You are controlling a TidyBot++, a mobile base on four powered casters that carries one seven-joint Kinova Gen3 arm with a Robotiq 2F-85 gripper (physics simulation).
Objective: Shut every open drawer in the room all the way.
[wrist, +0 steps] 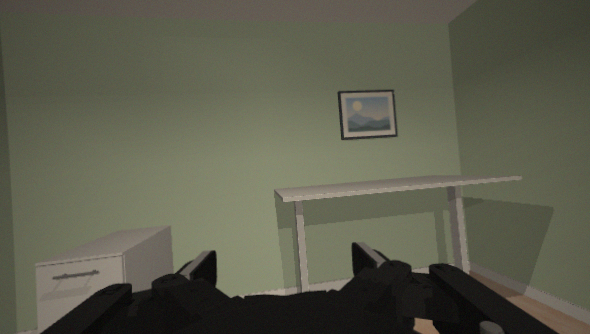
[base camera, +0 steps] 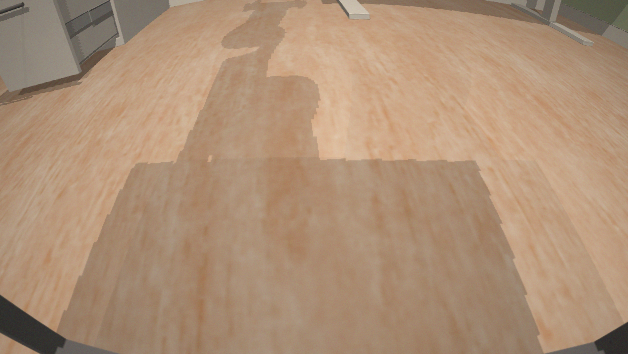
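Note:
A white drawer cabinet stands at the top left in the base camera view and at the lower left in the wrist view. Its low drawer is pulled out over the floor in the base camera view, with a bar handle at the upper left edge. In the wrist view its top drawer sits flush, with a dark bar handle; the cabinet's lower part is hidden by the gripper and the frame's edge. My gripper is open and empty, well short of the cabinet, which is to its left.
A white desk stands against the green wall, right of the cabinet. Its feet rest on the wood floor. A framed picture hangs above the desk. The robot's shadow falls on the floor ahead.

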